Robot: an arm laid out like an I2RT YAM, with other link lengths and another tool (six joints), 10 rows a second.
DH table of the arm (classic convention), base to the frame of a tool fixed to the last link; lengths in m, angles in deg. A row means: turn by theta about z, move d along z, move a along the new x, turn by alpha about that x. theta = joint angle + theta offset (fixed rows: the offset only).
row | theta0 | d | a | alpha
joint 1 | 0 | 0.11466 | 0.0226 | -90
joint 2 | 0 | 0 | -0.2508 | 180
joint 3 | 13.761 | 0 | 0.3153 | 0
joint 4 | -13.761 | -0.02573 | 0.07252 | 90
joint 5 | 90 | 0.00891 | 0 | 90
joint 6 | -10 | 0.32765 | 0.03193 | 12.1
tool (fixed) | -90 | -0.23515 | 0 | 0
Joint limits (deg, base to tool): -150..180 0..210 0..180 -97..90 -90..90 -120..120
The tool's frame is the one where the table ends.
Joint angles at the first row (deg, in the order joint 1, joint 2, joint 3, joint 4, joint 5, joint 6):
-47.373, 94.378, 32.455, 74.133, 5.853, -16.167
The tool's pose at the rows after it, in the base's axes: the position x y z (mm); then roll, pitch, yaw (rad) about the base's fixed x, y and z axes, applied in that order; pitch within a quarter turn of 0, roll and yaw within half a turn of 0:
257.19, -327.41, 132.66, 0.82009, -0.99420, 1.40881
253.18, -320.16, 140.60, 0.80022, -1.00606, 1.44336
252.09, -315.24, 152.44, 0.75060, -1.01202, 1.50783
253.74, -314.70, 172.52, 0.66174, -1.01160, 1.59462
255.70, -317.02, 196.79, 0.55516, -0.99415, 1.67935
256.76, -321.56, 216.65, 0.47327, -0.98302, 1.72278
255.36, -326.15, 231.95, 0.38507, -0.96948, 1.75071
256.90, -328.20, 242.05, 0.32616, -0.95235, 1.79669
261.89, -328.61, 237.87, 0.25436, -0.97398, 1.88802
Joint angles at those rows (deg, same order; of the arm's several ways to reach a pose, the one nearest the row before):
-47.373, 90.256, 31.076, 70.053, 5.102, -14.924
-47.373, 86.086, 29.292, 67.628, 4.271, -13.829
-47.373, 82.291, 28.452, 65.474, 3.255, -12.334
-47.373, 78.885, 29.368, 62.924, 3.034, -10.301
-47.366, 76.580, 31.370, 61.347, 3.818, -8.508
-47.372, 75.661, 33.913, 59.788, 5.693, -7.257
-47.352, 75.610, 36.087, 59.635, 8.792, -6.262
-47.372, 75.664, 37.351, 60.096, 9.308, -5.214
-47.373, 76.205, 37.614, 59.844, 8.556, -2.025

